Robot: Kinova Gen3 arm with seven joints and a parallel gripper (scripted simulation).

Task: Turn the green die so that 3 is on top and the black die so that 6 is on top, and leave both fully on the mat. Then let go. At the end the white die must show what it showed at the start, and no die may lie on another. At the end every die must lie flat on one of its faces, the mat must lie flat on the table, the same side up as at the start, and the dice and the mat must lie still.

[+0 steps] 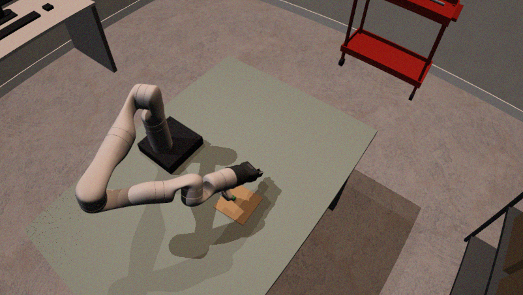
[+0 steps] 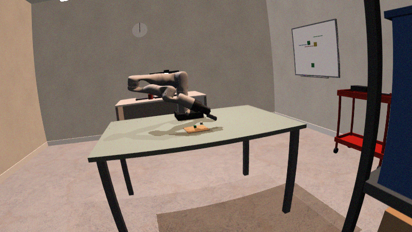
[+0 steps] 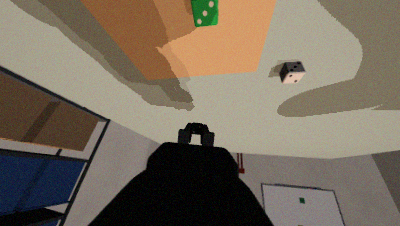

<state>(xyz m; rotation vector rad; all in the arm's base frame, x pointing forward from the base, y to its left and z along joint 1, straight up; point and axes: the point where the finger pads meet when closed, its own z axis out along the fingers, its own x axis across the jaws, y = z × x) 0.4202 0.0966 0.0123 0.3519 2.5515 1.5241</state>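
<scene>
Right now the green die is 12 cm to the right of my hand, 5 cm below it and 3 cm behind it. From my hand the other things lie so: white die (11 cm behind, 5 cm to the right, 5 cm below); then black die (1 cm to the left, 1 cm below); then orange mat (12 cm to the right, 6 cm below, 1 cm behind).
</scene>
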